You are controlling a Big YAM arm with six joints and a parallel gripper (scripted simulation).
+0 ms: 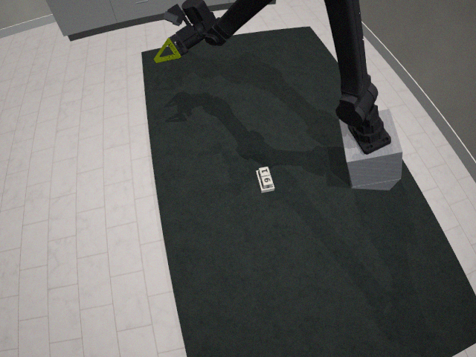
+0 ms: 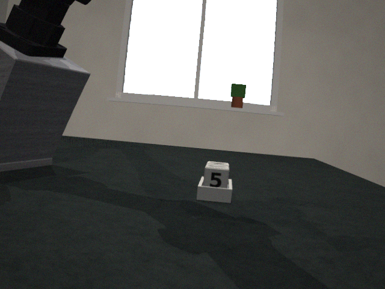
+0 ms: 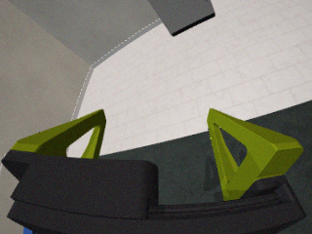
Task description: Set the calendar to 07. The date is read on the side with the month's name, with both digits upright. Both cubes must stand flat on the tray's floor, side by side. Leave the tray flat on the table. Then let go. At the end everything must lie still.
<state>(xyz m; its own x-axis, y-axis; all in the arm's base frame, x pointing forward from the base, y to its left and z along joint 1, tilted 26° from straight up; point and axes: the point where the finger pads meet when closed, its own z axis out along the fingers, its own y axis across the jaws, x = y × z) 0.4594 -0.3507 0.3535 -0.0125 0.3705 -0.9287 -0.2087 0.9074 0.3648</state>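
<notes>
Now: the small white tray 24 cm behind my hand, 37 cm to the left of it and 26 cm below it.
</notes>
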